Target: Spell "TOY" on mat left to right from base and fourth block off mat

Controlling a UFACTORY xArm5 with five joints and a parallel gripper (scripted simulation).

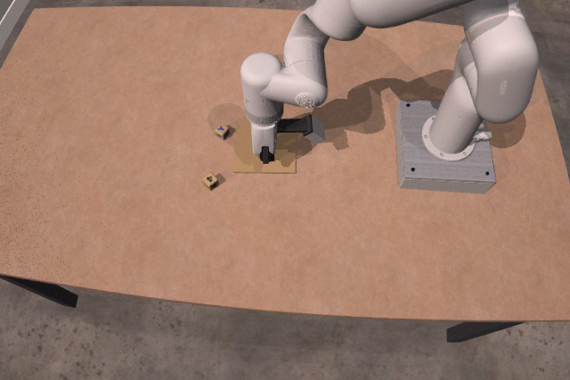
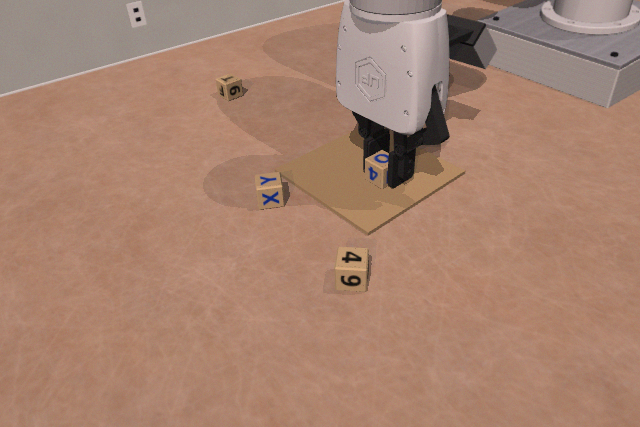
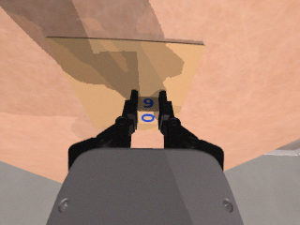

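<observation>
Now: the tan mat 1 cm ahead of my hand, 2 cm to the right of it and 2 cm below it. Round my hand: O block (1 cm ahead, 1 cm below); T block (28 cm to the right, 1 cm below).
</observation>
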